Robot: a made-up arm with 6 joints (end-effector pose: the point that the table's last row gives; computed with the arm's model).
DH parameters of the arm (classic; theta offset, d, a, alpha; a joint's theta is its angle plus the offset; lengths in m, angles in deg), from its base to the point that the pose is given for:
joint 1: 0 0.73 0.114 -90
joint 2: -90 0 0.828 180
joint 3: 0 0 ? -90
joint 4: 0 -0.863 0 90
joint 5: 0 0 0 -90
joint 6: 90 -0.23 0 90
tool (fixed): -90 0 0 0
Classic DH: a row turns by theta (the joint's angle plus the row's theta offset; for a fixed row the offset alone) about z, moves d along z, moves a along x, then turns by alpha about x.
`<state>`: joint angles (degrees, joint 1 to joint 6).
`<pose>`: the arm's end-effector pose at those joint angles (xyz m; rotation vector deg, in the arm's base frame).
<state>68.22 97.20 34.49 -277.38 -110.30 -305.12</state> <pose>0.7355 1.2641 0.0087 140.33 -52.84 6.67</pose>
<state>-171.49 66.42 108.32 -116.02 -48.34 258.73</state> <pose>-1.4070 -0.3667 1.9439 80.33 -111.50 22.80</pose>
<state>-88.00 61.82 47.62 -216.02 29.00 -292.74</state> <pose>0.1319 -1.8987 0.9655 -144.01 82.92 63.45</pose>
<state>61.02 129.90 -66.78 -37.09 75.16 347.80</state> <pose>0.0001 -0.2766 0.1030 -75.05 80.30 -2.57</pose>
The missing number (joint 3, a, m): 0.199
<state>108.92 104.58 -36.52 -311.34 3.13 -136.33</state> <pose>-0.0722 0.1816 -0.3259 -52.40 78.22 -23.28</pose>
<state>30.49 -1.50 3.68 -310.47 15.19 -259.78</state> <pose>0.9689 0.6237 1.8928 -136.68 -58.22 -4.59</pose>
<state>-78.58 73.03 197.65 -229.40 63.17 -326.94</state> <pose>0.2127 -0.2660 1.7301 100.72 -35.52 37.74</pose>
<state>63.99 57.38 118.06 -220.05 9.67 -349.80</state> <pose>0.5027 1.0869 2.2094 -94.76 -86.70 -36.15</pose>
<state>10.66 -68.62 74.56 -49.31 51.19 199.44</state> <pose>-1.5989 -0.4392 1.3826 11.09 -19.95 -132.04</pose>
